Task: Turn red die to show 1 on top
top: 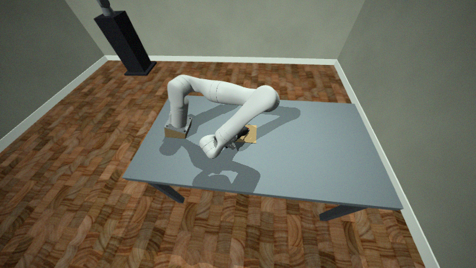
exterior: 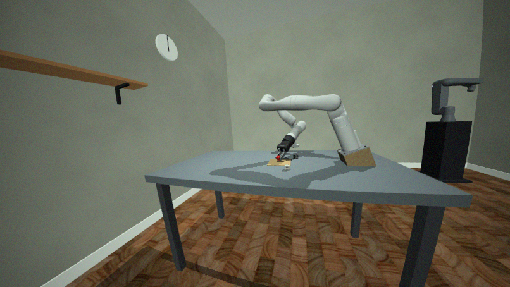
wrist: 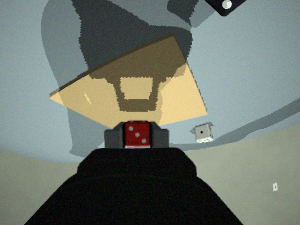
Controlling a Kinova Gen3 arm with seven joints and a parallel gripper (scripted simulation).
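Right now the tan mat is 3 cm below my hand. Also, from my hand: black die (10 cm behind, 10 cm to the right, 2 cm below); then red die (1 cm to the left); then white die (5 cm behind, 13 cm to the left, 2 cm below).
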